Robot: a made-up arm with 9 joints. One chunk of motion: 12 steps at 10 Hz.
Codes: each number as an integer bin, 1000 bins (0 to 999) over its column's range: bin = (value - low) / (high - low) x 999, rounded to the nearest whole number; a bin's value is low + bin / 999 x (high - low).
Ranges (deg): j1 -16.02..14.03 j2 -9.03..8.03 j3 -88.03..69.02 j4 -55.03..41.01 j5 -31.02..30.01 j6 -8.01..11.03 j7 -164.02..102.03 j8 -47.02..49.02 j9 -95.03..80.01
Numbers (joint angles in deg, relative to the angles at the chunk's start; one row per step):
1: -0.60 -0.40 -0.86 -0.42 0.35 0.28 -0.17 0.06 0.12
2: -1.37 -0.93 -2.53 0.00 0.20 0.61 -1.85 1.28 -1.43
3: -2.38 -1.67 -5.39 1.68 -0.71 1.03 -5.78 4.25 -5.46
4: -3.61 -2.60 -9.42 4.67 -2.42 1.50 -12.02 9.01 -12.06
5: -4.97 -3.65 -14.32 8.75 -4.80 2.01 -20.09 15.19 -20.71
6: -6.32 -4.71 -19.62 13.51 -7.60 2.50 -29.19 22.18 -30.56
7: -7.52 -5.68 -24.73 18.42 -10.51 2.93 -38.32 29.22 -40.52
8: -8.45 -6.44 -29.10 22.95 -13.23 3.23 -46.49 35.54 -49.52
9: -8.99 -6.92 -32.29 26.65 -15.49 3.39 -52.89 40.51 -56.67
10: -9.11 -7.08 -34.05 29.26 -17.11 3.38 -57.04 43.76 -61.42
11: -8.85 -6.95 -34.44 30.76 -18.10 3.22 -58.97 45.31 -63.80
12: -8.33 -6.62 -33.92 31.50 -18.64 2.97 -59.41 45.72 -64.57
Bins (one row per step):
1: 513 505 554 568 513 435 615 490 543
2: 487 474 544 572 511 452 609 502 534
3: 453 431 526 590 496 474 594 533 511
4: 413 377 500 621 468 499 571 583 474
5: 367 315 469 663 429 526 540 647 424
6: 322 253 435 713 383 551 506 720 368
7: 283 196 403 764 336 574 472 793 311
8: 252 152 375 811 291 590 441 859 260
9: 234 124 355 850 254 598 417 910 219
10: 230 114 343 877 228 598 402 944 192
11: 238 122 341 892 211 589 394 960 178
12: 256 141 344 900 203 576 393 965 174

